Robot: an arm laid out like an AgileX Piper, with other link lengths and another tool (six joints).
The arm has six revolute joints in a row. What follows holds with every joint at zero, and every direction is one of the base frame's.
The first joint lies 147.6 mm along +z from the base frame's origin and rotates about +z.
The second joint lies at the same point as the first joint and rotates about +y.
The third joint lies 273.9 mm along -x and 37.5 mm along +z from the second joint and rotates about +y.
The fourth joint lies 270.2 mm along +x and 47.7 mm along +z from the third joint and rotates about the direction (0.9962, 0, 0.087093).
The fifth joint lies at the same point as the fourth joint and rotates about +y.
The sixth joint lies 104.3 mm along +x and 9.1 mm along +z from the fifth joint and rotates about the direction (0.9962, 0, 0.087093).
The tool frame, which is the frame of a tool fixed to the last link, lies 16.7 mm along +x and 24 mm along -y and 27.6 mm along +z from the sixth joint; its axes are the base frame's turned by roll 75.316, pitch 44.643 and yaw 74.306 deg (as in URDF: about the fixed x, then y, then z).
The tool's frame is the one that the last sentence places.
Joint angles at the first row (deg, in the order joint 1, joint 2, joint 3, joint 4, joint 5, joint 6):
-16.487, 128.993, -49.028, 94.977, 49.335, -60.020
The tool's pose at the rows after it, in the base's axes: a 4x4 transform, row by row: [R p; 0 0 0 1], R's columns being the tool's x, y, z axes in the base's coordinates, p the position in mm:
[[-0.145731 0.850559 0.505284 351.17], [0.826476 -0.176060 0.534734 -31.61], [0.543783 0.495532 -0.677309 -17.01], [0 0 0 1]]
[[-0.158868 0.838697 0.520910 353.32], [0.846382 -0.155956 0.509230 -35.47], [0.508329 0.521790 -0.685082 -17.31], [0 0 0 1]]
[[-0.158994 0.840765 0.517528 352.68], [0.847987 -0.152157 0.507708 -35.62], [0.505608 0.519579 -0.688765 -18.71], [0 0 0 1]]
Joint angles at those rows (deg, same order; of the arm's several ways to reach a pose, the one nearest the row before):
-16.487, 128.993, -49.062, 98.757, 49.236, -63.256
-16.537, 128.992, -49.060, 100.119, 47.949, -66.133
-16.536, 129.183, -49.061, 100.030, 47.740, -66.278

